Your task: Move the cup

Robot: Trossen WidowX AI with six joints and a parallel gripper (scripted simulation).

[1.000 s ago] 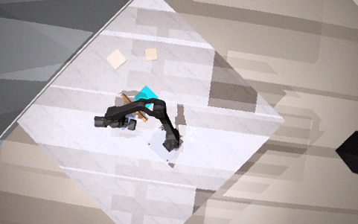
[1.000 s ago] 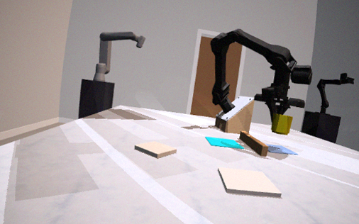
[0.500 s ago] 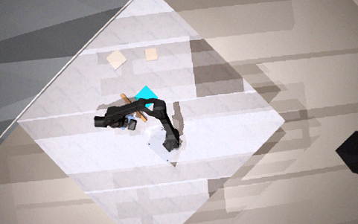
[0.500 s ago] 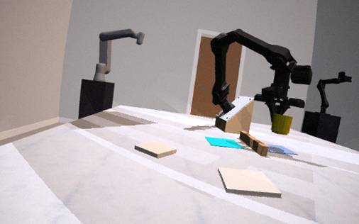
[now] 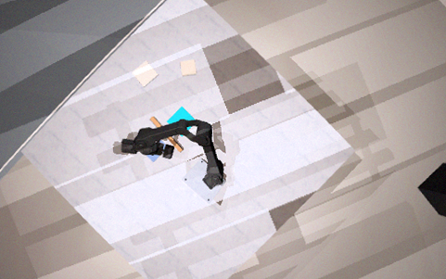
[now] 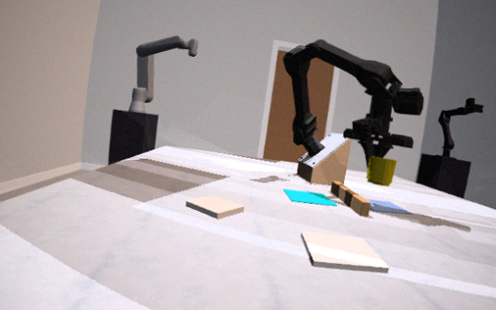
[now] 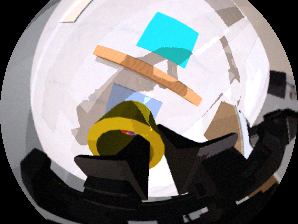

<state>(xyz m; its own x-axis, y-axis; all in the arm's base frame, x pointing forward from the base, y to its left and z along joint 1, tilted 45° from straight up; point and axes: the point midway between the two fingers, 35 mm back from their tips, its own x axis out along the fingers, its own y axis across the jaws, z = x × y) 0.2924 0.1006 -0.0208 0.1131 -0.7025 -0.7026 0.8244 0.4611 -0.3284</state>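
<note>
The cyan pad is 17 cm to the right of my gripper tip, 10 cm below it and 3 cm ahead of it. Also, from my gripper tip: yellow cup (2 cm to the left, 2 cm ahead); then wooden bar (8 cm below, 6 cm to the right, 3 cm ahead); then pale blue pad (10 cm below, 4 cm to the left, 3 cm ahead).
</note>
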